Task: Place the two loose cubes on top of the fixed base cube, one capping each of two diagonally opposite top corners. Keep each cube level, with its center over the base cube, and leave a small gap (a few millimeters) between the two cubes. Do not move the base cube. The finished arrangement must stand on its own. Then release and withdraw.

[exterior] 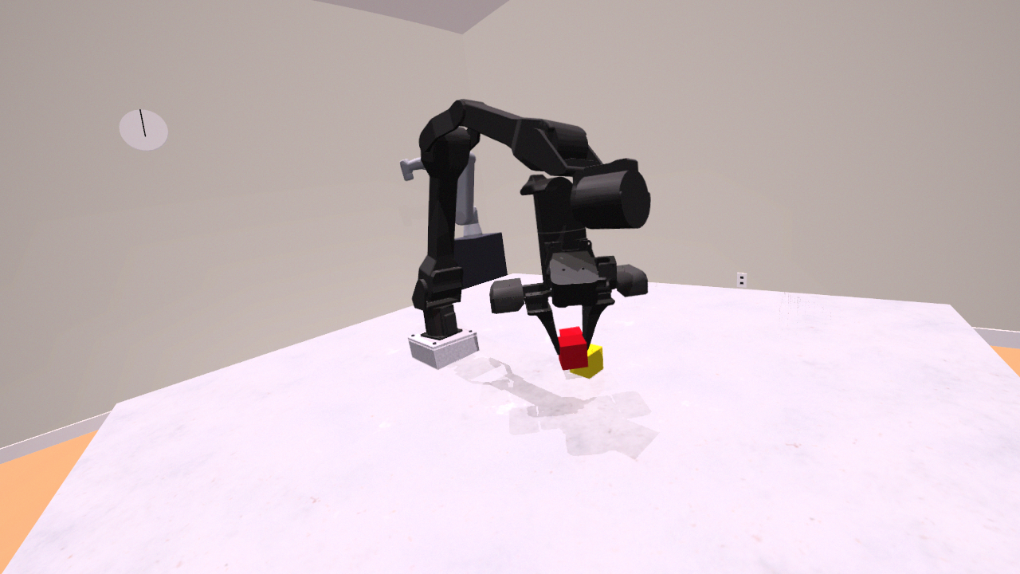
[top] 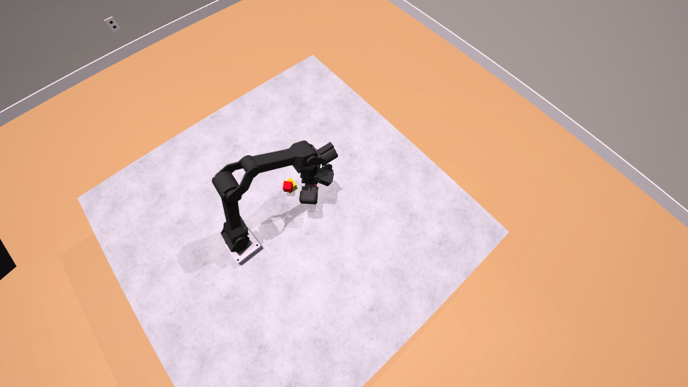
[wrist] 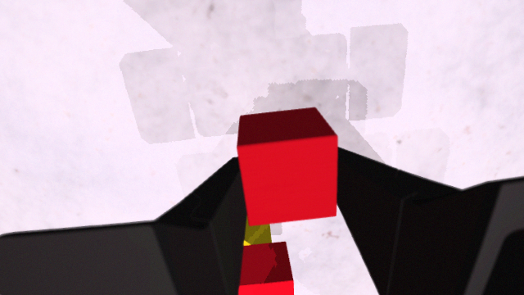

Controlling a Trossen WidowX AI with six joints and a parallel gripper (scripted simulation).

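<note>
My gripper tip is now 100 mm to the right of the yellow base cube, 60 mm above it and 30 mm past it. From my gripper tip the other things lie so: red cube (right at my gripper tip).
</note>
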